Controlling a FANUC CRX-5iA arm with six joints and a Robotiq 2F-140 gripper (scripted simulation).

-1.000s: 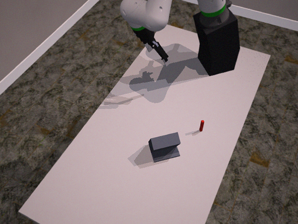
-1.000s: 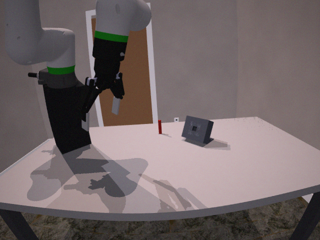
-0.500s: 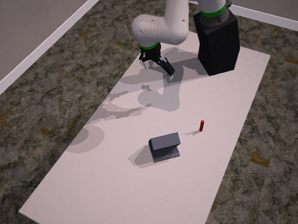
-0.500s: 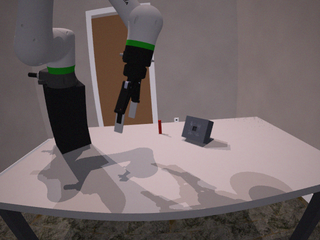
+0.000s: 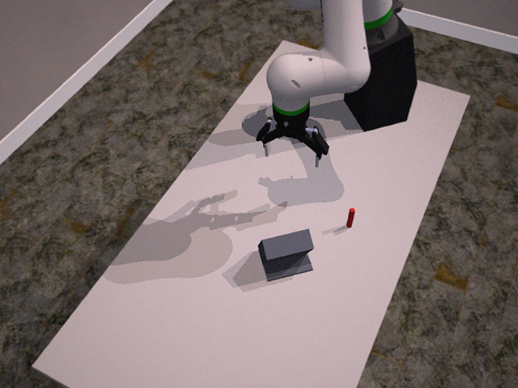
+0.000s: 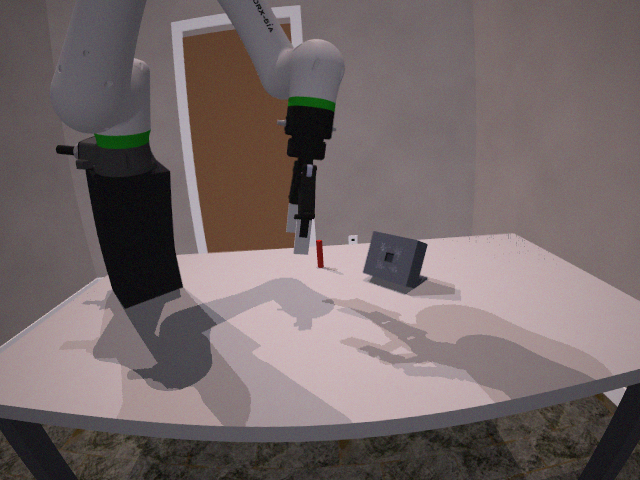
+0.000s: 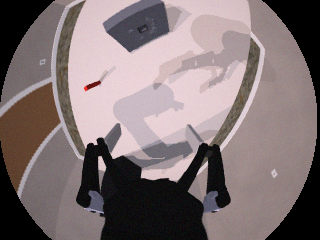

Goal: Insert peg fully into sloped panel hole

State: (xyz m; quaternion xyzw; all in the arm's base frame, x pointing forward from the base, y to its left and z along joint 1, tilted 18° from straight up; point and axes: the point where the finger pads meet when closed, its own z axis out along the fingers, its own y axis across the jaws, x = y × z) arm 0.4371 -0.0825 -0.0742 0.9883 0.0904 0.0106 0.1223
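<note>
My hand is 21 cm to the right of the red peg, 12 cm above it and 4 cm short of it.
</note>
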